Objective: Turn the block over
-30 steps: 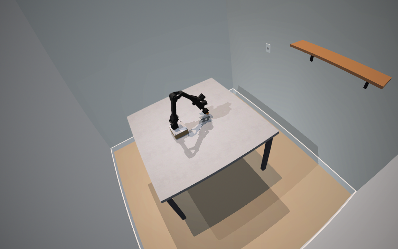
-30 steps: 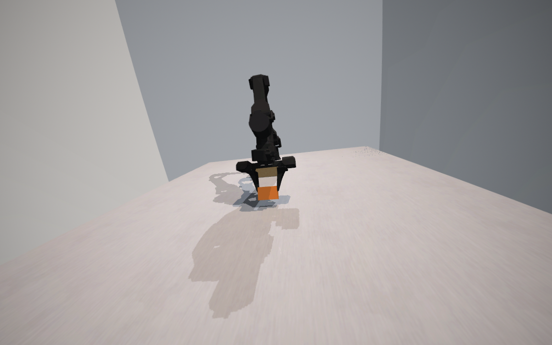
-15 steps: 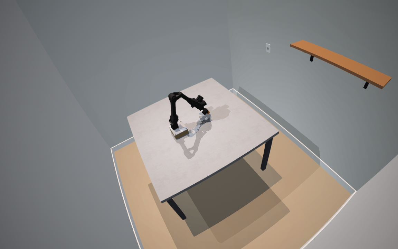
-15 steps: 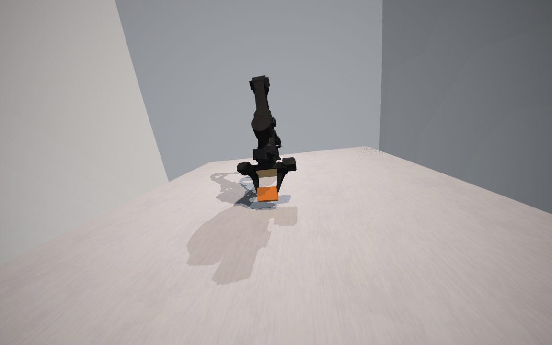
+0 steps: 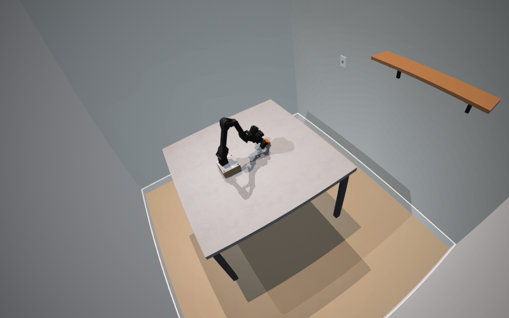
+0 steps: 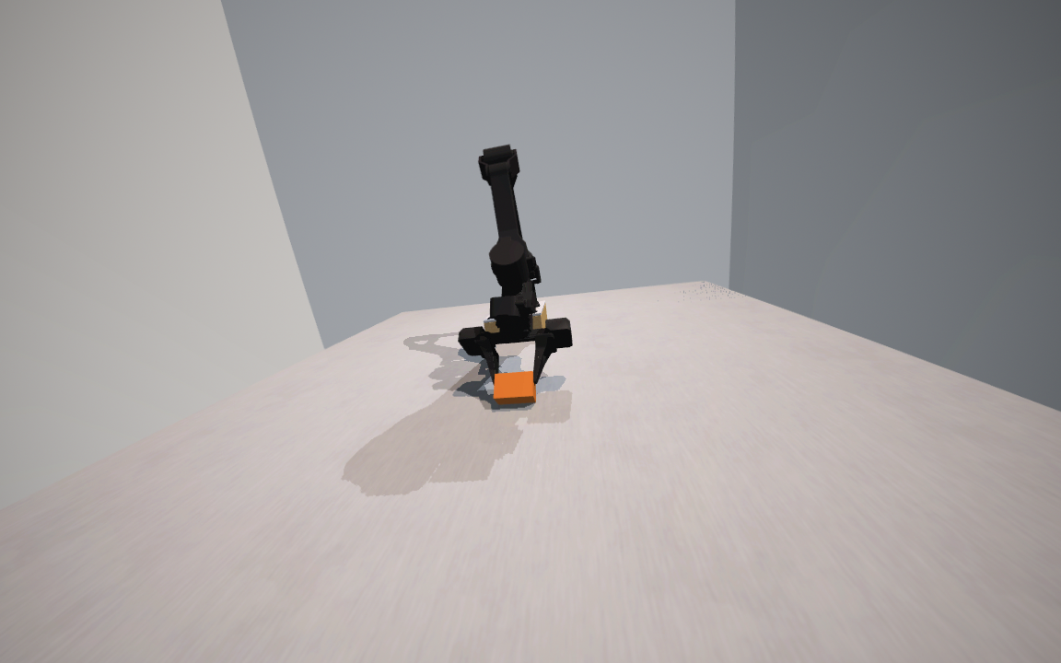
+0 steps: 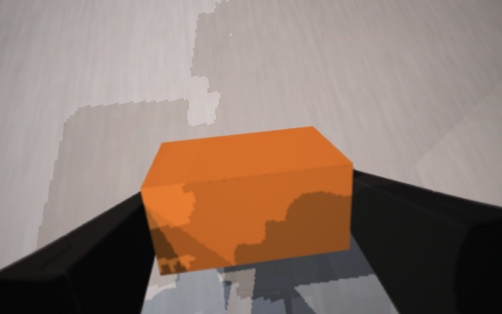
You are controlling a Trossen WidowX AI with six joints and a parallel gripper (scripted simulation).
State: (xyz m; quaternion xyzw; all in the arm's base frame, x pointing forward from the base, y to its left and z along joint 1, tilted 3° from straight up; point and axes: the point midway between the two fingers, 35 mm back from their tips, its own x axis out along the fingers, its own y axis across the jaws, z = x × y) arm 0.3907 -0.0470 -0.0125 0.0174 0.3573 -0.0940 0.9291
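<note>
Right now my gripper tip is 10 mm above the orange block.
</note>
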